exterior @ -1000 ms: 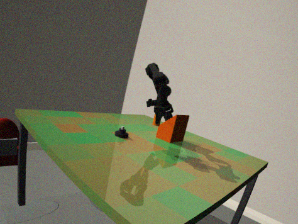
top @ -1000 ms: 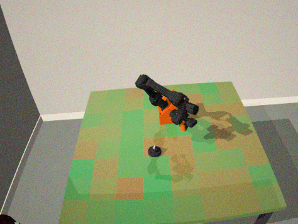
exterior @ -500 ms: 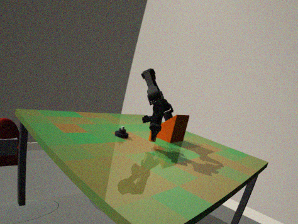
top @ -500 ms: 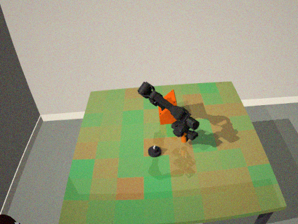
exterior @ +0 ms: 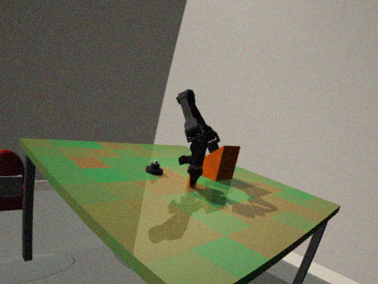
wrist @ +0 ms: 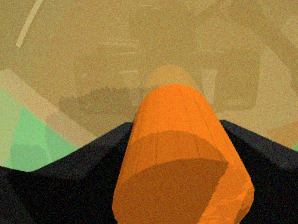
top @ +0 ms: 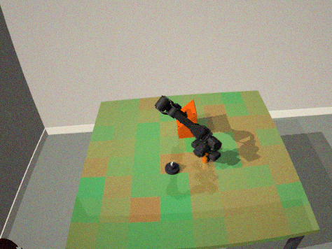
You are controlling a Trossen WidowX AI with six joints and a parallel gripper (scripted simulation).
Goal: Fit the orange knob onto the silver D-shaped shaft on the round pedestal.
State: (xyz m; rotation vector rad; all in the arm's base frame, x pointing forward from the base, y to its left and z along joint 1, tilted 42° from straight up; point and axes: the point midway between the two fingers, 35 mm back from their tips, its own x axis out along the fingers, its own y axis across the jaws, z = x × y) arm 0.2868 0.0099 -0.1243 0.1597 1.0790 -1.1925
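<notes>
The orange knob is 30 mm above my gripper tip. Also, from my gripper tip: round pedestal 40 mm ahead, 200 mm to the right, 20 mm above.
</notes>
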